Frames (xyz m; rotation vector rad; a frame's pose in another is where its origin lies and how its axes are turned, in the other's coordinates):
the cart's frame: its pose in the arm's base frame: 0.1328 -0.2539 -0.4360 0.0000 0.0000 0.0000
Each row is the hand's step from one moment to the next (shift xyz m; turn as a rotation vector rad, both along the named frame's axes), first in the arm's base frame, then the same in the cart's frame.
Working: the arm's base frame: its pose in the cart's frame: -0.1328 0.2539 0.4360 0.0000 0.0000 0.0000

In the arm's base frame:
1: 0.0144 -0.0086 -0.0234 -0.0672 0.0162 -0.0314
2: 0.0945 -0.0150 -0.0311 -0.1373 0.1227 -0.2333
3: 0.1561 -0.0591 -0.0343 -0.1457 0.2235 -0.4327
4: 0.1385 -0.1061 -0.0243 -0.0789 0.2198 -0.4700
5: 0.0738 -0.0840 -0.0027 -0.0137 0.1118 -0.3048
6: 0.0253 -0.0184 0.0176 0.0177 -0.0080 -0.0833
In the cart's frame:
1: 0.0144 -0.0086 -0.0234 -0.0672 0.0162 -0.0314
2: 0.0945 -0.0150 -0.0311 -0.1373 0.1227 -0.2333
3: 0.1561 -0.0591 -0.0343 -0.1457 0.2235 -0.4327
4: 0.1385 -0.1061 -0.0243 -0.0789 0.2198 -0.4700
5: 0.0738 -0.0840 -0.0027 -0.0137 0.1118 -0.3048
6: 0.0253 -0.0184 0.0176 0.0177 -0.0080 -0.0833

